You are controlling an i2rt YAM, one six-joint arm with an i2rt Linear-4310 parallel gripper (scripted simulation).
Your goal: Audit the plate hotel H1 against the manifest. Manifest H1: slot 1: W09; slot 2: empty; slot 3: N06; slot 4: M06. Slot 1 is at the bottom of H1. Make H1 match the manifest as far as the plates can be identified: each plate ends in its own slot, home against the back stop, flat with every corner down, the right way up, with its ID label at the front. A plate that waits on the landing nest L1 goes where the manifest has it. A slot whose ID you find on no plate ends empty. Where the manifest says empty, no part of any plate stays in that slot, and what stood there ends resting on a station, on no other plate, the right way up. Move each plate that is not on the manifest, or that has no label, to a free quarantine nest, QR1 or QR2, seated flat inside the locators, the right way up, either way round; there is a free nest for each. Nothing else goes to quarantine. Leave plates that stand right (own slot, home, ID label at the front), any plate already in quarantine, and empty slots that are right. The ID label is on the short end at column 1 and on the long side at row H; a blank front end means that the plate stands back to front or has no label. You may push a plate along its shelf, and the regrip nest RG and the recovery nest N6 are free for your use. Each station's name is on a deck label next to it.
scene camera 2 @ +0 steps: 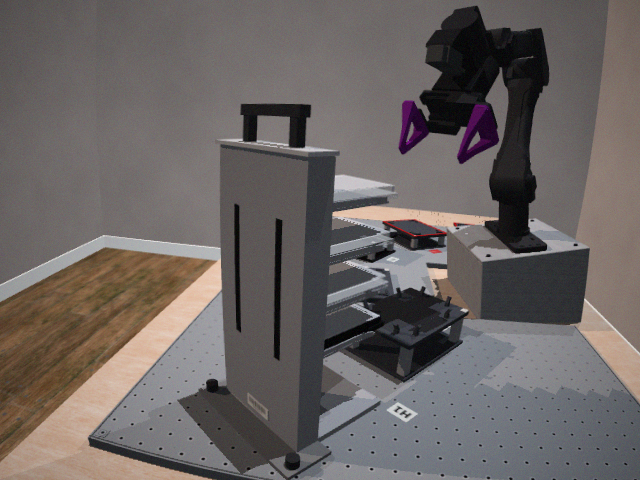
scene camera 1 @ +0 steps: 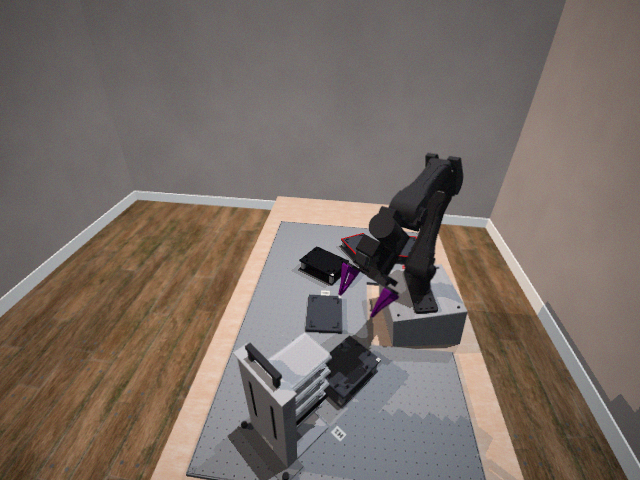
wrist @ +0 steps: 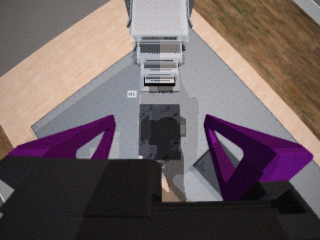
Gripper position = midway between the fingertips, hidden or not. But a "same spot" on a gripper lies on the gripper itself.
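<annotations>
My gripper: visible in scene camera 2, scene camera 1 [355,305], the wrist view. Same spot on my gripper: [scene camera 2: 482,118] and [wrist: 46,136].
</annotations>
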